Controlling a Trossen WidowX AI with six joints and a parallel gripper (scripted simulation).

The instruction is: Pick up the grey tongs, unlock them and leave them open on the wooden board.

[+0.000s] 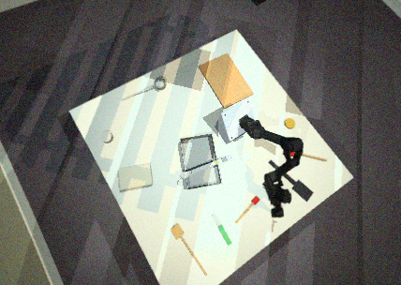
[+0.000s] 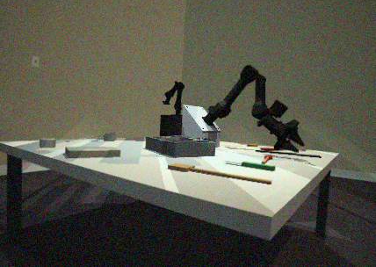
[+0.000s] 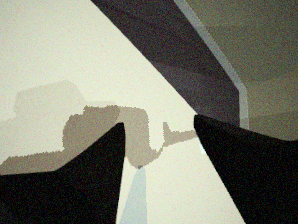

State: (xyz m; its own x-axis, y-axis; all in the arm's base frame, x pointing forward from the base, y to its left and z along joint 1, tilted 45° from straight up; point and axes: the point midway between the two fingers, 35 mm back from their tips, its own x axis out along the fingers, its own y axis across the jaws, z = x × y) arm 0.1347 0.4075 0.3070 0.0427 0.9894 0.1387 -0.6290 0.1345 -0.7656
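My gripper tip is now 14 cm short of the yellow lock piece, 44 cm to the left of it and 2 cm below it. Round my gripper tip: green tool 33 cm ahead, 13 cm to the right, 4 cm below; black spatula 20 cm behind, 7 cm to the right, 5 cm below; red spatula 36 cm behind, 17 cm to the right, 4 cm below.
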